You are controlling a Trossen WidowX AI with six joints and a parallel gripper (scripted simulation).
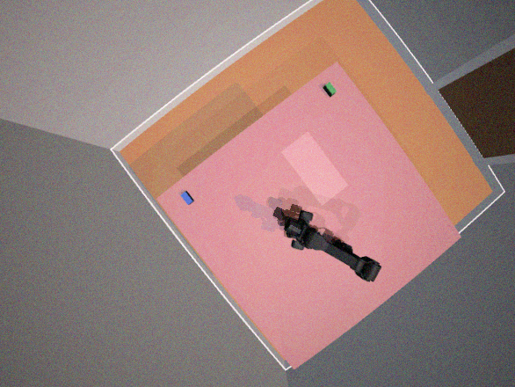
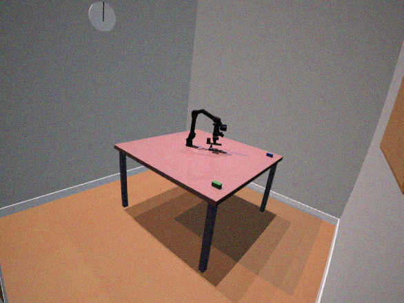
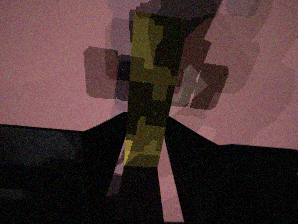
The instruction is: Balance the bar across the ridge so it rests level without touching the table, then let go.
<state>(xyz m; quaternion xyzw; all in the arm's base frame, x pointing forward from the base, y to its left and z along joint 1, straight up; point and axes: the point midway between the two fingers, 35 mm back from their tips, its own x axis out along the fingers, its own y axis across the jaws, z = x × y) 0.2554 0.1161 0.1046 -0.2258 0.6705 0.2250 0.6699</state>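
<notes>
The dark ridge lies 2 cm behind my gripper tip, 2 cm to the right of it and 4 cm below it. Round my gripper tip: green block 48 cm ahead, 62 cm to the right, 5 cm below; blue block 48 cm ahead, 38 cm to the left, 5 cm below.
</notes>
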